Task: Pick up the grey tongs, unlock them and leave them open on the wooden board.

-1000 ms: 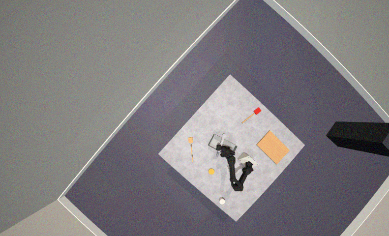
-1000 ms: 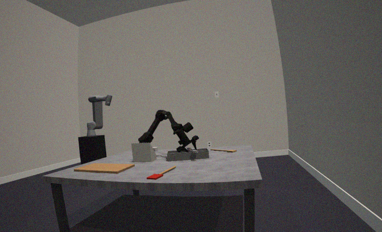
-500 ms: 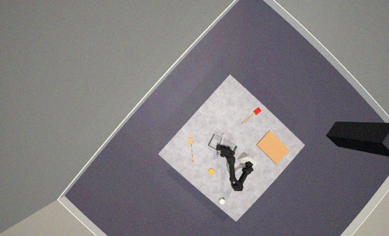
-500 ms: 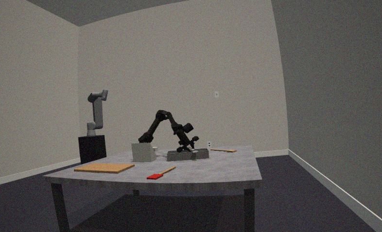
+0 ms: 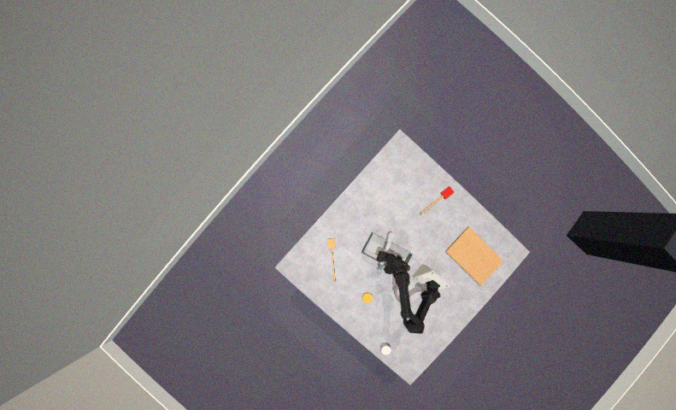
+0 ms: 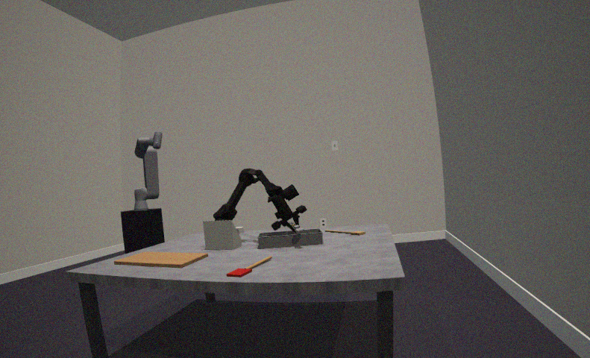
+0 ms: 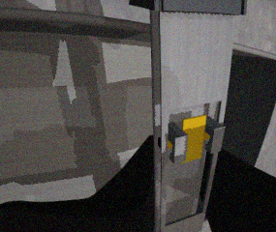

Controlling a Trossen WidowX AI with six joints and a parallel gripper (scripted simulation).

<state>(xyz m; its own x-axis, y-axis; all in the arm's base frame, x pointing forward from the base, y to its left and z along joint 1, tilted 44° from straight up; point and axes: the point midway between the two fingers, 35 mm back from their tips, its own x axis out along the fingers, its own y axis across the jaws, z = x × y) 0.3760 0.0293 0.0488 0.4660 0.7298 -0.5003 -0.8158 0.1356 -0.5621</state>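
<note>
My gripper tip is 40 mm past the roasting tin, 30 mm to the left of it and 30 mm above it. From my gripper tip the other things lie so: yellow lock piece (30 mm above, 20 mm to the left, 20 mm behind); yellow disc (300 mm to the left, 140 mm behind, 50 mm below); red spatula (550 mm to the right, 100 mm behind, 50 mm below).
</note>
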